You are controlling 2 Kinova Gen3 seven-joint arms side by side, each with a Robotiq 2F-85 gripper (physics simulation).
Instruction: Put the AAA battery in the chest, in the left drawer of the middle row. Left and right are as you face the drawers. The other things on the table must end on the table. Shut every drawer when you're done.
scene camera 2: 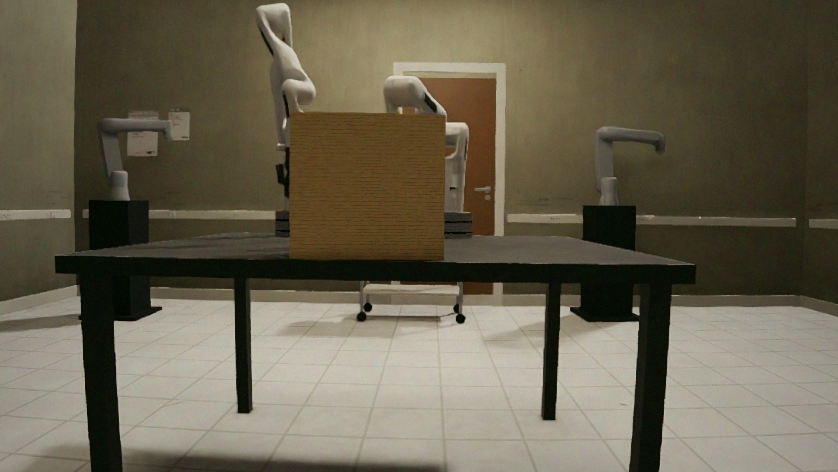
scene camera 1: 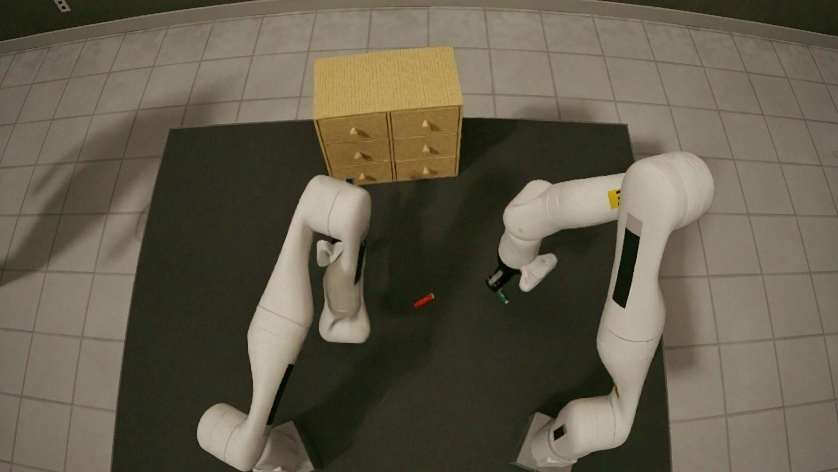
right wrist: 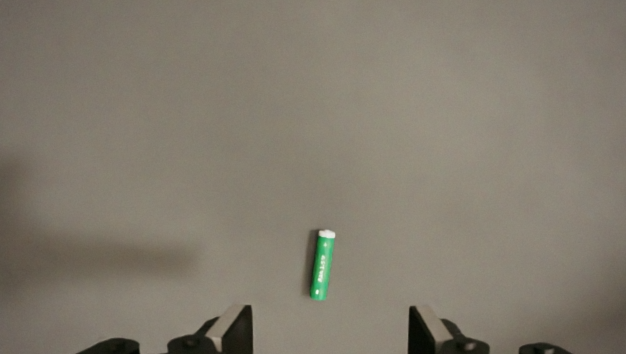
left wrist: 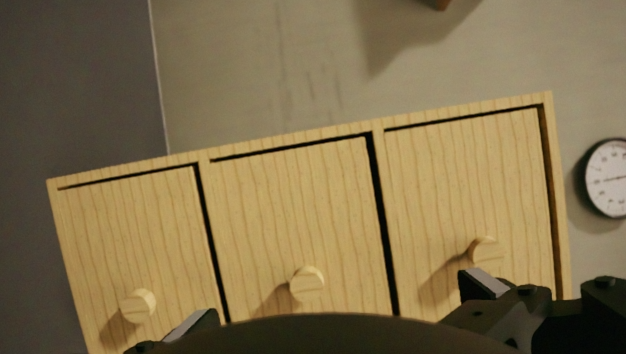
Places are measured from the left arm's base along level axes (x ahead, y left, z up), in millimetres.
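Pixels of known places: right gripper, fingertip midpoint: [scene camera 1: 507, 279] [right wrist: 330, 332]; left arm's base, origin of the base link: [scene camera 2: 450, 211] [scene camera 1: 278, 454]; right arm's base, origin of the base link: [scene camera 1: 551, 446].
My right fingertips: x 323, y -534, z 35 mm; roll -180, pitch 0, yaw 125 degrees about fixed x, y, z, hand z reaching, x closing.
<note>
Ahead of a thing's pixels: the offset from my right fingertips to its top centre. "spot": to the spot under its first point. Level surfaces: height alone.
A slim green battery {dx +4, dy -5, dz -123 mm} [scene camera 1: 503, 297] [right wrist: 323, 265], thinner than the red one, lies on the table. My right gripper [scene camera 1: 494, 283] [right wrist: 330, 332] is open above the table beside it, with nothing between its fingers; in scene camera 2 it is partly behind the chest. The wooden chest {dx +438, dy +207, dz +175 mm} [scene camera 1: 387, 82] [scene camera 2: 367, 187] has two columns of three drawers, all shut. The left middle drawer {dx +430, dy +287, dz +63 mm} [scene camera 1: 358, 154] [left wrist: 295, 215] shows its round knob {spot: dx +332, dy +292, dz +18 mm} [left wrist: 306, 283]. My left gripper [left wrist: 340, 318] is open and faces the left column, its fingers spread either side of that knob in the picture; its arm mostly hides it in scene camera 1.
A thicker red battery {dx +17, dy +179, dz -119 mm} [scene camera 1: 423, 300] lies on the dark table {dz -133 mm} [scene camera 1: 410, 410] [scene camera 2: 527, 249], between the two arms. The left arm's raised links stand in front of the chest's left column. The right arm reaches in from the right of scene camera 1.
</note>
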